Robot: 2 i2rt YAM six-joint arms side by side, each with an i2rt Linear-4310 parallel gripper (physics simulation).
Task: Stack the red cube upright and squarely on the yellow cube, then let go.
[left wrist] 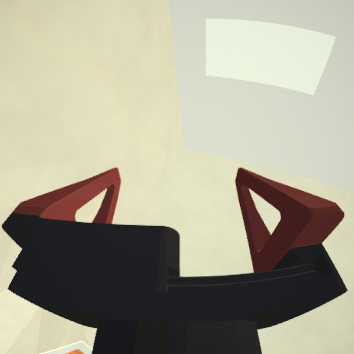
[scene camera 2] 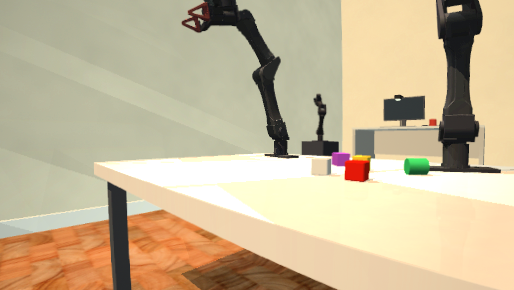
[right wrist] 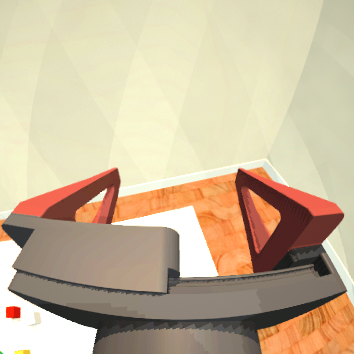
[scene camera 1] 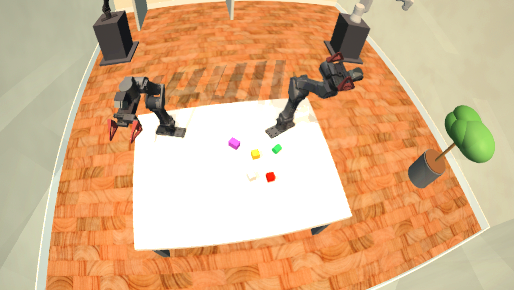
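The red cube (scene camera 1: 270, 177) (scene camera 2: 357, 171) (right wrist: 13, 312) sits flat on the white table (scene camera 1: 175, 210) (scene camera 2: 165, 180). The yellow cube (scene camera 1: 255, 154) (scene camera 2: 361, 157) (right wrist: 22, 352) sits apart from it, up and left of it in scene camera 1; in scene camera 2 the red cube partly hides it. My left gripper (scene camera 1: 341, 70) (left wrist: 177, 173) is open and empty, up beyond the table's upper right corner in scene camera 1. My right gripper (scene camera 1: 122, 141) (scene camera 2: 185, 17) (right wrist: 177, 174) is open and empty, at the table's upper left edge in scene camera 1 and high up in scene camera 2.
A white cube (scene camera 1: 252, 176) (scene camera 2: 321, 166) (right wrist: 35, 318) lies left of the red cube. A purple block (scene camera 1: 234, 143) (scene camera 2: 341, 159) lies up and left of the yellow cube, and a green cylinder (scene camera 1: 277, 149) (scene camera 2: 416, 166) lies on its side to the right.
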